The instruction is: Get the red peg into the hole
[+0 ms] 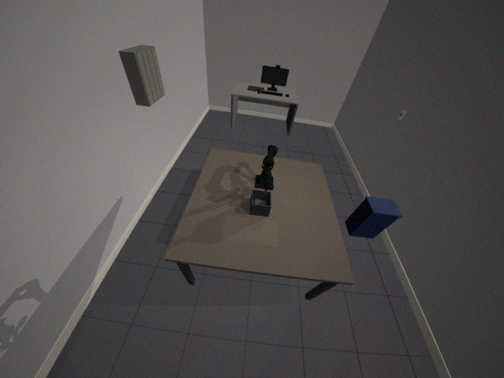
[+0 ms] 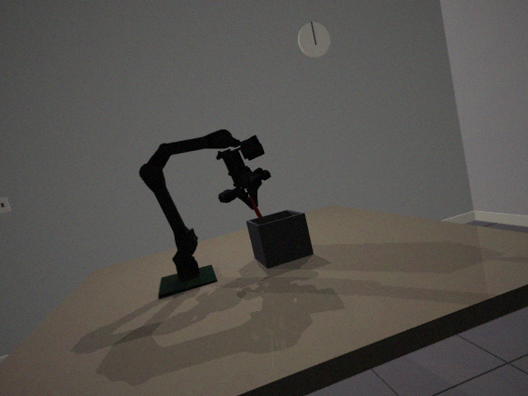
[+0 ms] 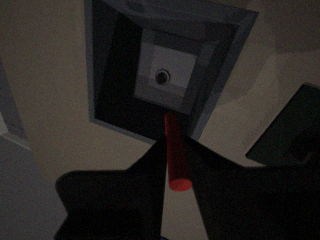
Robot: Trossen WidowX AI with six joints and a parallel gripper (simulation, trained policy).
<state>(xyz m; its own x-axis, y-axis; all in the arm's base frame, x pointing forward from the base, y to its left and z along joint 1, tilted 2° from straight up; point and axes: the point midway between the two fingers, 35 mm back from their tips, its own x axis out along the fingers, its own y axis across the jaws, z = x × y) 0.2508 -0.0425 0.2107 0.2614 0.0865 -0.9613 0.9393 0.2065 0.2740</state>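
The light plate lies 13 cm below my gripper tip, 5 cm ahead of it and 3 cm to the right of it. From my gripper tip the other things lie so: red peg right at my gripper tip.
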